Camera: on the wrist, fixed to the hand. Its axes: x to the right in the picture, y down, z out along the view.
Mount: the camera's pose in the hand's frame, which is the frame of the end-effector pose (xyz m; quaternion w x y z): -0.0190 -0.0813 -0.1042 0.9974 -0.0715 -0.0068 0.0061
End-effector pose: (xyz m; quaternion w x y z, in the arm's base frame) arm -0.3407 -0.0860 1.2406 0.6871 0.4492 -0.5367 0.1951
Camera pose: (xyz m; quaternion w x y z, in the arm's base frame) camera -0.2277 -0.0381 1.1880 0.7126 0.3970 -0.5567 0.1574
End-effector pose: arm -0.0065 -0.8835 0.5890 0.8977 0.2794 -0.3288 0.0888
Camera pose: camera 0.0632 -0.8920 0.4754 0.9126 0.2131 -0.3421 0.0686
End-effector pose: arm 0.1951 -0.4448 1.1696 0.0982 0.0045 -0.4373 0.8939
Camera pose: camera 0.2364 -0.3179 1.1670 0.0898 0.0009 -0.5008 0.8609
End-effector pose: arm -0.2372 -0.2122 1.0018 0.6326 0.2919 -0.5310 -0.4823
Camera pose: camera -0.1617 -0.2392 0.8950 0.6512 0.2394 -0.5012 -0.5171
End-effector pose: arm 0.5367 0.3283 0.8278 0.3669 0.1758 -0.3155 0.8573
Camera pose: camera 0.6023 0.4315 0.7741 0.3711 0.1530 -0.3795 0.8335
